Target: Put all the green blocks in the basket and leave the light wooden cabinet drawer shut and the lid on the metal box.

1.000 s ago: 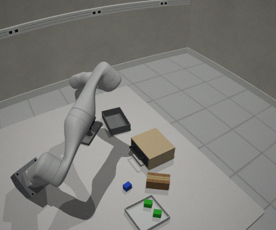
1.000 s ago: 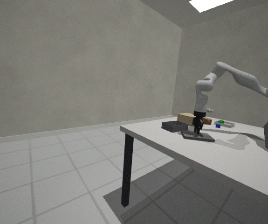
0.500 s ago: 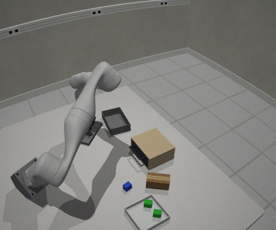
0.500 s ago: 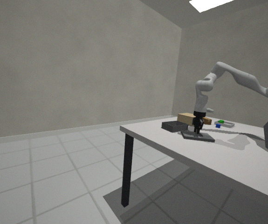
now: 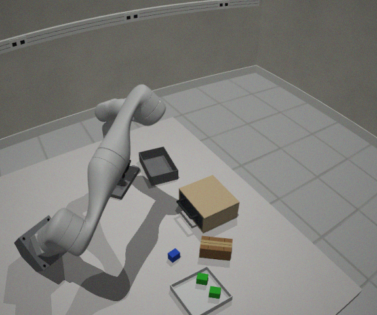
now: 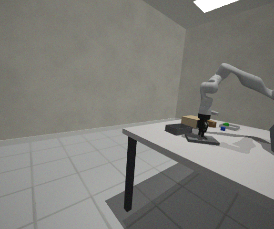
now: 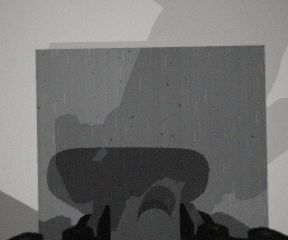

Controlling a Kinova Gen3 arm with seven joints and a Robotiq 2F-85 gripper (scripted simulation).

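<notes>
Right now the knobbed lid is 30 mm below my hand. Round my hand: blue block (70 mm behind, 460 mm to the right, 30 mm below); then light wooden cabinet (170 mm ahead, 370 mm to the right); then darker brown wooden box (50 mm ahead, 540 mm to the right, 10 mm below).
</notes>
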